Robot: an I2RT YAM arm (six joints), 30 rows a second.
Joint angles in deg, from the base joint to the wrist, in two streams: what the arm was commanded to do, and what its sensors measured. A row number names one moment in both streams.
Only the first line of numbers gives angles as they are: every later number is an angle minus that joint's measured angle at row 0.
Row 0, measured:
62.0 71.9 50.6 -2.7 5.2 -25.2
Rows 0 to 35, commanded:
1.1 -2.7 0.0 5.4 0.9 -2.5
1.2 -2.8 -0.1 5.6 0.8 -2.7
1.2 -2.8 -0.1 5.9 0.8 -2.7
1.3 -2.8 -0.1 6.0 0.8 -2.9
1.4 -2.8 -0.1 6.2 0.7 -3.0
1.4 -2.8 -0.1 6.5 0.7 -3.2
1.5 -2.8 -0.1 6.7 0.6 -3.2
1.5 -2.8 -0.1 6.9 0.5 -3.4
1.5 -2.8 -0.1 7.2 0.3 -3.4
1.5 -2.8 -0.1 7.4 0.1 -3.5
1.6 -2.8 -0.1 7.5 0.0 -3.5
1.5 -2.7 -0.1 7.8 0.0 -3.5
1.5 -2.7 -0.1 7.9 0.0 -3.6
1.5 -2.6 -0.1 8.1 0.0 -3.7
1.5 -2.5 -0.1 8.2 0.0 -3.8
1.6 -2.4 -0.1 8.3 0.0 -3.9
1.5 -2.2 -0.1 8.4 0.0 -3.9
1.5 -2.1 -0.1 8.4 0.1 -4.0
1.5 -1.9 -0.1 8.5 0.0 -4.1
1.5 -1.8 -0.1 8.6 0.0 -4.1
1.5 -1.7 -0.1 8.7 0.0 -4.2
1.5 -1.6 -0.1 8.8 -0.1 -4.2
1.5 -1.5 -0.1 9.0 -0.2 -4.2
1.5 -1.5 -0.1 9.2 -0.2 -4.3
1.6 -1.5 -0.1 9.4 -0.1 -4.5
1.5 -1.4 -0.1 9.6 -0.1 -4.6
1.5 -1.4 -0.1 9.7 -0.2 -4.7
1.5 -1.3 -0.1 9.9 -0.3 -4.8
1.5 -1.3 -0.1 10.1 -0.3 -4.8
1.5 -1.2 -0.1 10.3 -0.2 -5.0
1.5 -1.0 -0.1 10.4 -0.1 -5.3
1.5 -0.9 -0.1 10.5 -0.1 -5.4
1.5 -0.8 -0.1 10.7 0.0 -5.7
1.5 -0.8 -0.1 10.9 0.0 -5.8
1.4 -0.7 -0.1 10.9 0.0 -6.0
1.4 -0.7 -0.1 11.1 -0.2 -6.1
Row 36, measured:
0.9 -0.3 -0.6 4.5 0.7 -4.7
